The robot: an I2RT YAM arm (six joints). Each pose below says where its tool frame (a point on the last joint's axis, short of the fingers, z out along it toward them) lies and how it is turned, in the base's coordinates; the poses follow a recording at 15 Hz.
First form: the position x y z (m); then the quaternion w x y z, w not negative.
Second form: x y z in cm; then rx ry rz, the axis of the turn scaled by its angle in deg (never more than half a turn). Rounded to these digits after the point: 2 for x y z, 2 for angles.
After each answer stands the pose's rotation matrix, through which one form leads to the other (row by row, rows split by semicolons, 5 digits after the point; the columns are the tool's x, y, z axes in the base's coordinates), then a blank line. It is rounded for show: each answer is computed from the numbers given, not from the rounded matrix.
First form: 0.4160 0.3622 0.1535 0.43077 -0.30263 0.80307 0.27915
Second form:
41.60 36.22 15.35 -43.25 114.76 39.89
-0.44570 -0.72657 0.52292; -0.24557 0.66098 0.70909; -0.86084 0.18763 -0.47302

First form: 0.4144 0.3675 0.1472 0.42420 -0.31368 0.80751 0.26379
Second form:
41.44 36.75 14.72 -44.96 115.74 37.81
-0.44332 -0.73040 0.51960; -0.28280 0.66404 0.69215; -0.85058 0.15990 -0.50094

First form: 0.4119 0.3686 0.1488 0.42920 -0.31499 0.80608 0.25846
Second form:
41.19 36.86 14.88 -45.05 115.28 36.96
-0.43314 -0.72968 0.52912; -0.28595 0.66796 0.68707; -0.85477 0.14629 -0.49797

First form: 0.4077 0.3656 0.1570 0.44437 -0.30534 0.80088 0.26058
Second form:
40.77 36.56 15.70 -43.37 113.75 37.01
-0.41861 -0.72066 0.55264; -0.25749 0.67773 0.68875; -0.87090 0.14602 -0.46927

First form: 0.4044 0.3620 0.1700 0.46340 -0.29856 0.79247 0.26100
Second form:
40.44 36.20 17.00 -42.04 111.59 36.75
-0.39225 -0.71509 0.57861; -0.23130 0.68548 0.69037; -0.89030 0.13696 -0.43428

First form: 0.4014 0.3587 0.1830 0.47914 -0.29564 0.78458 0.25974
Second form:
40.14 35.87 18.30 -41.34 109.71 36.32
-0.36605 -0.71280 0.59826; -0.21500 0.69027 0.69087; -0.90542 0.12427 -0.40593

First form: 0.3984 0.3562 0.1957 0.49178 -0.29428 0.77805 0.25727
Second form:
39.84 35.62 19.57 -40.92 108.20 35.78
-0.34310 -0.71097 0.61384; -0.20489 0.69442 0.68978; -0.91668 0.11090 -0.38393

